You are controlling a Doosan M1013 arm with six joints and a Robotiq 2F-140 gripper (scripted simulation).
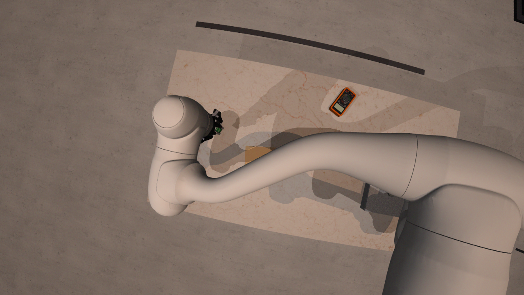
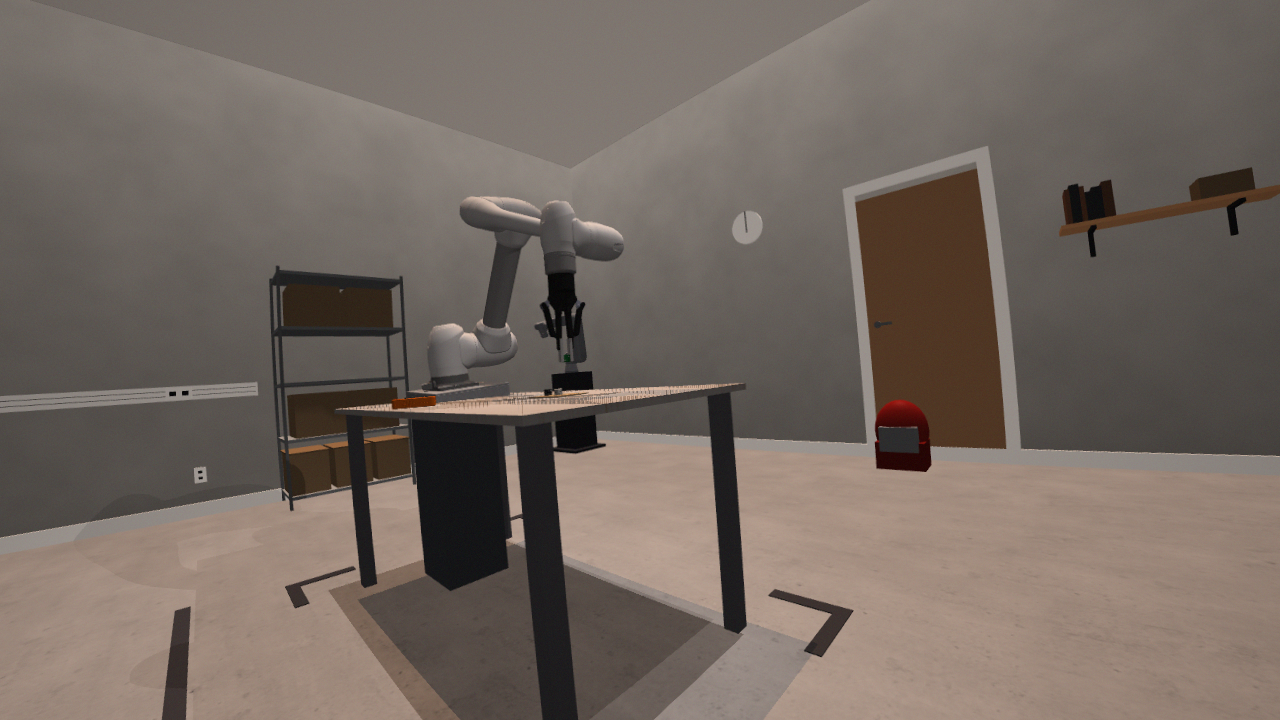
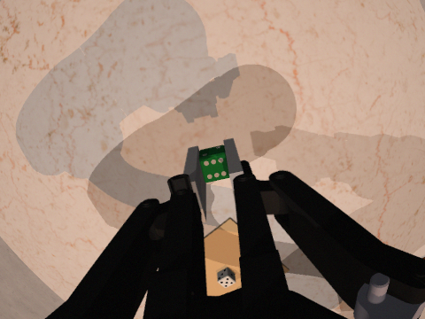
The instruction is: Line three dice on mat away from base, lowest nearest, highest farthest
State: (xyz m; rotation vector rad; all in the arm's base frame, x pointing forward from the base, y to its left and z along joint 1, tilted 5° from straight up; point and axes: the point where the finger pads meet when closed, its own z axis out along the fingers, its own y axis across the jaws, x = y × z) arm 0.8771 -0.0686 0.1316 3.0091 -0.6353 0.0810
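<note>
My hand is 190 mm past the white die, 120 mm above it and 110 mm to the right of it. Also, from my hand: black die (240 mm behind, 120 mm below, 110 mm to the left); then mat (190 mm behind, 130 mm below, 110 mm to the left); then green die (20 mm below).
</note>
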